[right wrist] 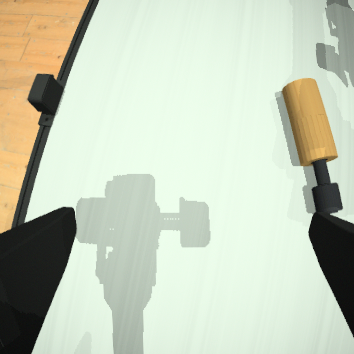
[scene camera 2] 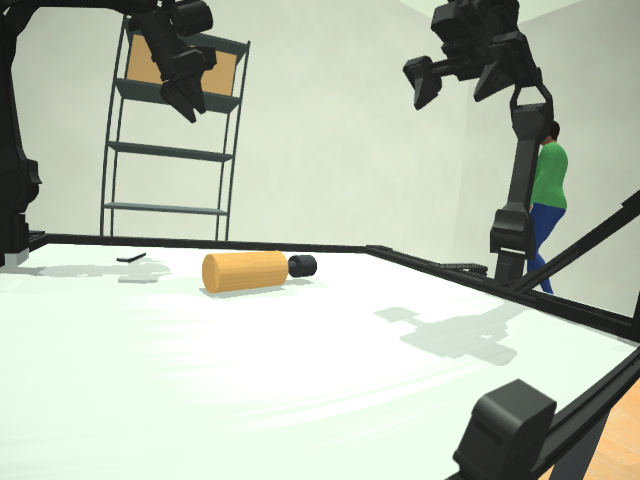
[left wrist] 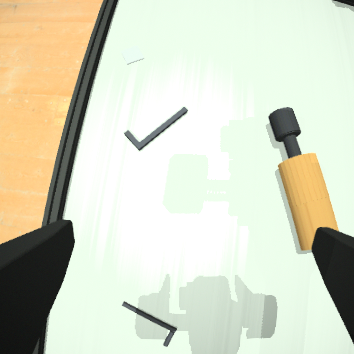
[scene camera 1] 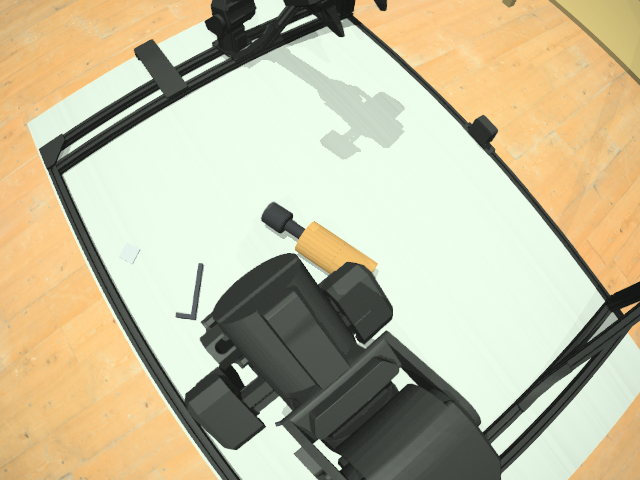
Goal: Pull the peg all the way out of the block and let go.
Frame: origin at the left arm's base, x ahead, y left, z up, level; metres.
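Where they show: left gripper, fingertip midpoint: [scene camera 2: 198,118] [left wrist: 197,237]; right gripper, fingertip midpoint: [right wrist: 196,222] [scene camera 2: 444,103] [scene camera 1: 363,23]; left arm's base, origin of the base link: [scene camera 2: 3,249]; right arm's base, origin of the base link: [scene camera 2: 506,283] [scene camera 1: 231,43].
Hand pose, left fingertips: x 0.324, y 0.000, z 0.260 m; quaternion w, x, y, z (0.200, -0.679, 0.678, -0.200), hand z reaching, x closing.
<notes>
Things, the pixels of their top centre, and the offset from my left fingertips. "*": a spot on its surface instead.
- orange wooden cylinder block, middle of its top: [left wrist: 319,197] [scene camera 2: 247,252] [scene camera 1: 338,250] [right wrist: 317,114] dx +0.060, dy -0.183, dz -0.224 m
- black peg, middle of its top: [left wrist: 299,146] [right wrist: 327,166] [scene camera 1: 298,226] [scene camera 2: 284,256] dx +0.132, dy -0.165, dz -0.233 m
- dark L-shaped key, middle of its top: [left wrist: 155,120] [scene camera 1: 188,289] dx +0.176, dy +0.032, dz -0.272 m
- pale square, surface spot: [scene camera 1: 130,253] [left wrist: 132,54] * dx +0.298, dy +0.078, dz -0.277 m
- dark camera box, surface spot: [scene camera 2: 509,423] [scene camera 1: 496,131] * dx +0.040, dy -0.587, dz -0.228 m
The orange wooden cylinder block [scene camera 1: 333,248] [scene camera 2: 248,271] [left wrist: 306,195] [right wrist: 310,122] lies on its side on the table. The black peg [scene camera 1: 277,217] [scene camera 2: 302,265] [left wrist: 284,122] [right wrist: 327,197] sticks out of one end, its thick head and a short stretch of shaft showing; the rest is hidden inside. My left gripper [scene camera 1: 292,353] [scene camera 2: 198,116] [left wrist: 197,237] is open and empty, high above the table, pointing down; in scene camera 1 it covers one edge of the block. My right gripper [scene camera 1: 360,20] [scene camera 2: 447,104] [right wrist: 196,222] is open and empty, high above the table, well away from the peg.
A dark L-shaped key [scene camera 1: 196,291] [scene camera 2: 131,257] [left wrist: 162,125] lies beside the block. Another L-shaped key [left wrist: 150,316] shows nearer in the left wrist view. A pale square [scene camera 1: 130,253] [left wrist: 132,55] lies near the black edge frame [scene camera 1: 93,242]. A dark camera box [scene camera 1: 483,130] [scene camera 2: 509,423] [right wrist: 45,93] is mounted at the frame.
</notes>
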